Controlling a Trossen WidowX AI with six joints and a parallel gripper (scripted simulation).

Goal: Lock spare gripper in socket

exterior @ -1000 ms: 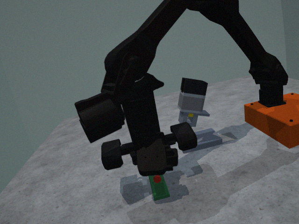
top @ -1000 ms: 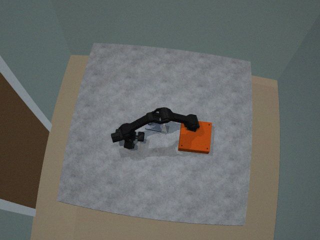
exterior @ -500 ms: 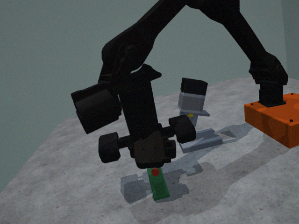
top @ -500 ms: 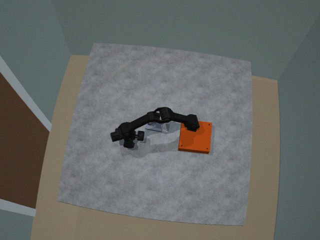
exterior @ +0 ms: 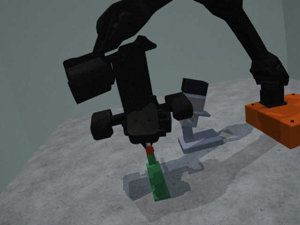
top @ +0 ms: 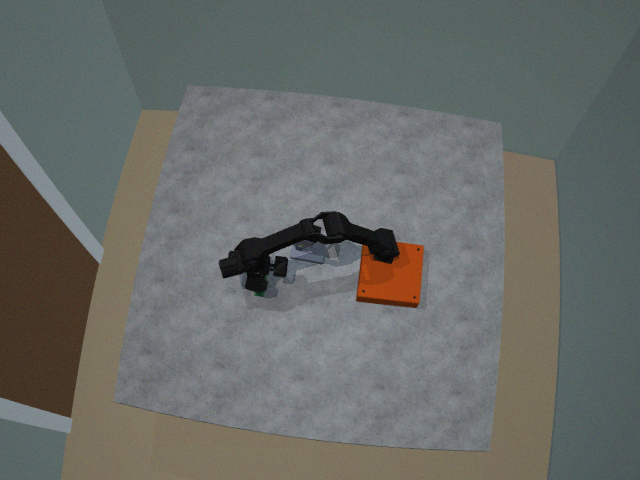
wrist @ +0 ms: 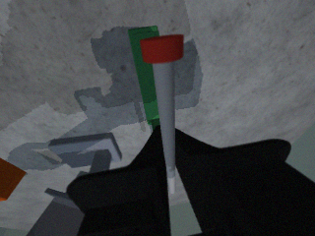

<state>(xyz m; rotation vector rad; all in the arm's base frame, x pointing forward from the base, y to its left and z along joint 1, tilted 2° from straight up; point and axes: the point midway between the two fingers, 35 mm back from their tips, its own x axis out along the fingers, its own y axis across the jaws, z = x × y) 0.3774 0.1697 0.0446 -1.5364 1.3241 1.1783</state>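
Now: gripper tip 5 cm above the green cradle and 1 cm to the right of it. The rest, counted from my gripper tip: spare gripper (12 cm to the right, 12 cm behind, 5 cm above); grey mount (12 cm to the right, 12 cm behind, 3 cm below).
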